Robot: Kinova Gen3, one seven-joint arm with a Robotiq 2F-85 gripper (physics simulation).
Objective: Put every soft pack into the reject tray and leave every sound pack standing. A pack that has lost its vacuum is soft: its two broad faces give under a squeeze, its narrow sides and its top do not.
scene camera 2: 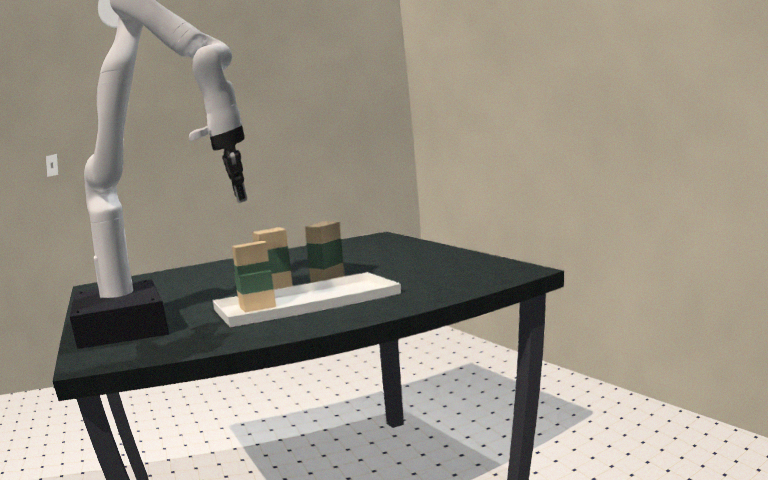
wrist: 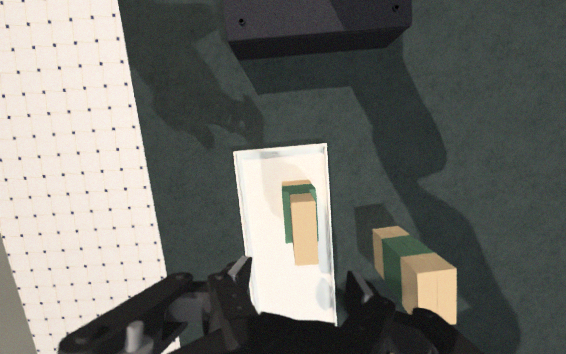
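Pixels of known places: gripper, fingertip midpoint: [scene camera 2: 241,198] [wrist: 297,277]; arm's base at its link origin: [scene camera 2: 117,292].
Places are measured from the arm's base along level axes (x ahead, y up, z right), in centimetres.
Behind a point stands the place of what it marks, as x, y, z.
A tan pack with a green band [scene camera 2: 254,278] {35.3, 0.1, 4.9} [wrist: 304,231] {35.0, 7.0, 2.6} stands upright in the base end of the white reject tray [scene camera 2: 317,304] {47.2, -5.9, 10.5} [wrist: 265,215] {38.1, -7.0, 7.9}. Its green band shows a step in the scene view. A second pack [scene camera 2: 280,259] {44.8, -0.2, -12.3} [wrist: 429,295] {42.6, 6.7, -13.3} stands upright on the table beside the tray. A third pack [scene camera 2: 324,253] {55.2, 0.4, -9.2} stands farther from the robot base, behind the tray in the scene view; it does not show in the wrist view. My gripper [scene camera 2: 241,198] {34.2, 17.1, 4.2} [wrist: 297,277] {34.2, 17.1, 4.2} is open and empty, high above the packs. Softness cannot be told from these frames.
The dark robot base [scene camera 2: 118,316] {1.4, -1.7, 15.0} [wrist: 320,25] {10.2, 0.0, 1.6} stands at the left end of the dark table [scene camera 2: 453,274] {83.5, -7.3, 0.4} [wrist: 200,200] {36.1, -7.3, 19.4} in the scene view. The tray's low walls run along the table beside the two standing packs. The arm casts shadows on the table.
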